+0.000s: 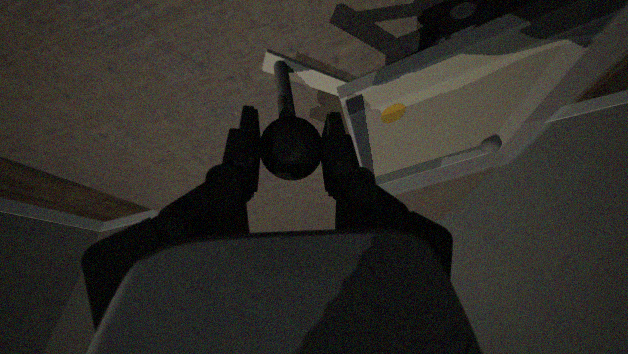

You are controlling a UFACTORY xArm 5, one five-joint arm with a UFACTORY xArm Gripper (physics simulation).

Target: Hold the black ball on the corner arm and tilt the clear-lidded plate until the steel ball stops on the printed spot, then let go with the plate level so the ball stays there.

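The black ball [291, 148] sits on a thin dark post at the end of the pale corner arm [320, 80]. My gripper [292, 128] is shut on the black ball, one finger on each side. The clear-lidded plate [445, 135] is at the right, with light walls around a beige floor. The orange printed spot [393, 113] is near the plate's left end. The grey steel ball [492, 143] is by the lower wall near the lower right corner, away from the spot. The plate's far right part lies in shadow.
A dark forked shape [362, 25], a bracket or its shadow, is above the plate at the top. A brown table top [125, 100] extends at the left. Pale edge strips [55, 215] and dark grey surfaces [565, 200] lie at the lower left and right.
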